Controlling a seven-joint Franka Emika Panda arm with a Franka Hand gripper.
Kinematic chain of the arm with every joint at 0, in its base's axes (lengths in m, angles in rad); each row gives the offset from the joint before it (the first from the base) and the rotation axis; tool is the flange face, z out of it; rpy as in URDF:
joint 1: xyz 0 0 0.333 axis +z
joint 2: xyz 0 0 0 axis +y
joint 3: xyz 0 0 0.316 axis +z
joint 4: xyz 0.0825 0 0 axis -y
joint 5: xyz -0.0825 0 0.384 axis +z
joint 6: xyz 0 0 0 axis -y
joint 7: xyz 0.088 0 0 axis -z
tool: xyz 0 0 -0.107 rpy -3.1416 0 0
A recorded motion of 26 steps. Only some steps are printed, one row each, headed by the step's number.
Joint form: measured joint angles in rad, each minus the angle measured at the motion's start. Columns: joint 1, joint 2, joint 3, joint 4, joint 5, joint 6, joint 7.
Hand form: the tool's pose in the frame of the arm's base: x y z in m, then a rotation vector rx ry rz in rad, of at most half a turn. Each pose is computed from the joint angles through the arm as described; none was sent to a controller.
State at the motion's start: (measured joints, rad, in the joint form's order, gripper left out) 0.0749 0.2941 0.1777 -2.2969 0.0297 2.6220 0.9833
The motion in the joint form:
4: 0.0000 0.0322 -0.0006 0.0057 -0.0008 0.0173 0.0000
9: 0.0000 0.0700 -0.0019 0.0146 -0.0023 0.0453 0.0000
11: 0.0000 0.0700 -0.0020 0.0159 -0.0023 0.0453 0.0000
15: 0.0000 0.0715 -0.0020 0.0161 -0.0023 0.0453 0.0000
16: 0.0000 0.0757 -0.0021 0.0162 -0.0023 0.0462 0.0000
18: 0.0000 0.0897 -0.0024 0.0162 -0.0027 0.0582 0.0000
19: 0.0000 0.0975 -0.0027 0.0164 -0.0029 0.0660 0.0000
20: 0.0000 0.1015 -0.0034 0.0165 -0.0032 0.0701 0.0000
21: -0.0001 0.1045 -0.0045 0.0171 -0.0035 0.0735 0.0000
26: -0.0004 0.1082 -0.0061 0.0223 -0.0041 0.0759 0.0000
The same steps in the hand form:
4: 0.5168 0.1343 0.2123 -2.8462 1.1473 0.0300
9: 0.5185 0.1344 0.1981 -2.8416 1.1497 0.0344
11: 0.5190 0.1344 0.1985 -2.8409 1.1496 0.0327
15: 0.5189 0.1344 0.1978 -2.8413 1.1499 0.0346
16: 0.5185 0.1344 0.1957 -2.8423 1.1508 0.0391
18: 0.5178 0.1343 0.1894 -2.8415 1.1520 0.0428
19: 0.5176 0.1341 0.1860 -2.8402 1.1527 0.0432
20: 0.5176 0.1338 0.1843 -2.8396 1.1536 0.0430
21: 0.5179 0.1332 0.1832 -2.8385 1.1550 0.0416
26: 0.5199 0.1326 0.1831 -2.8358 1.1566 0.0363

